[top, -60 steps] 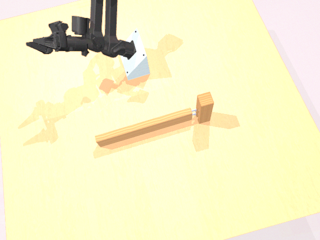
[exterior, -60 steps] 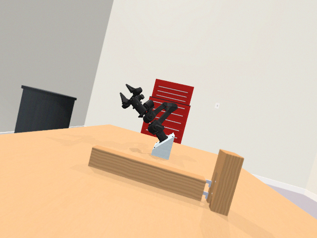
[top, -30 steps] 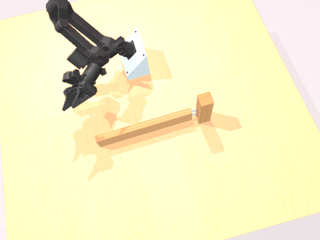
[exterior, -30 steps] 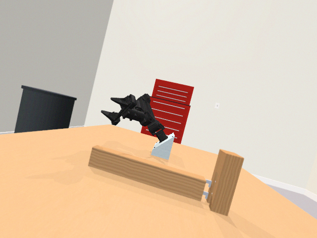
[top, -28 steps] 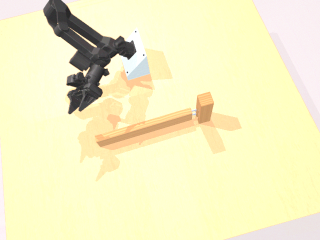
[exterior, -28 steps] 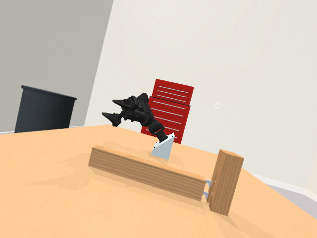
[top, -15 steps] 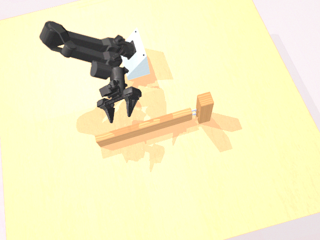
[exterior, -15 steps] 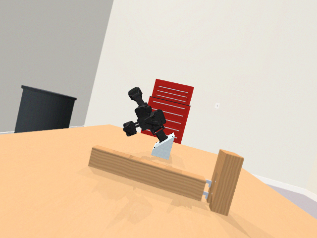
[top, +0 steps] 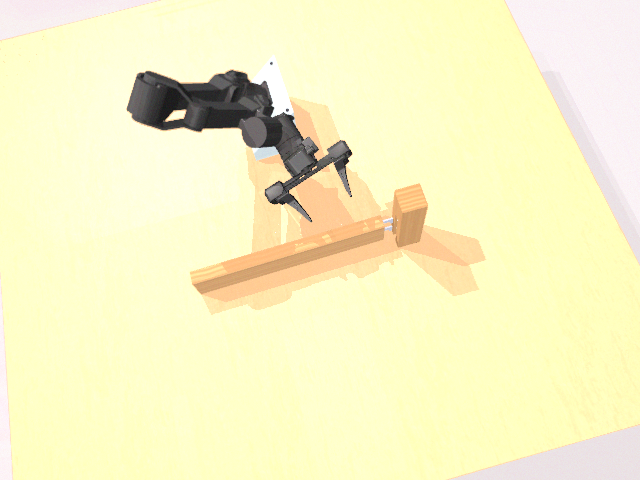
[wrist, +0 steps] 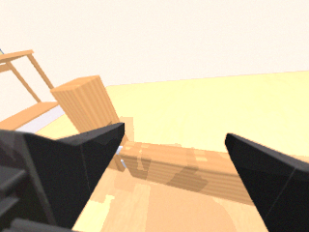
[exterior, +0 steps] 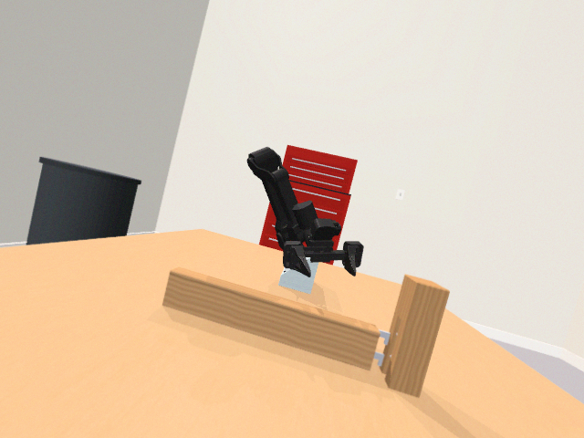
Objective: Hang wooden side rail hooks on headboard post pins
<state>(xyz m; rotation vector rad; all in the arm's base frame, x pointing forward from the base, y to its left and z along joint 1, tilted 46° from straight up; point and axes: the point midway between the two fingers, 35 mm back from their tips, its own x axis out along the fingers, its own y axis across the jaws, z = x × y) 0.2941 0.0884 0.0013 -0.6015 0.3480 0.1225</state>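
My gripper tip is now 40 mm short of the headboard post, 140 mm to the right of it and 50 mm above it.
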